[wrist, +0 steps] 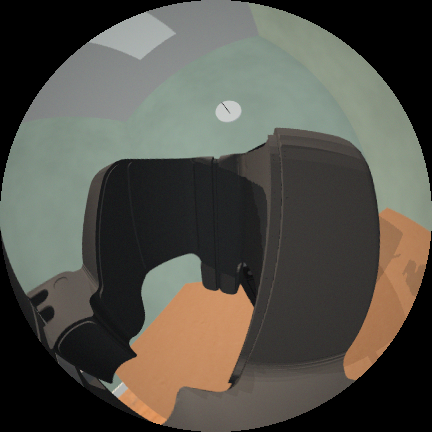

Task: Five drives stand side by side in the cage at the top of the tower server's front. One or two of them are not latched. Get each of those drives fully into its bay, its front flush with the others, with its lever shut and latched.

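My gripper (226, 226) is shut, with its two dark fingers together in the middle of the wrist view and no object visible between them. The broad right finger covers much of the centre and right of the view. The tower server, its cage, the five drives and their levers cannot be made out; the fingers hide that part of the view. A small dark sliver shows beside the right finger, too little to tell what it is. How any drive or lever stands cannot be told.
An orange-brown table top (200, 335) shows below the fingers and at the right, where shadows fall on it. Green walls stand behind, with a round white clock (228, 111) above the fingers. A bright ceiling panel (137, 35) is at the upper left.
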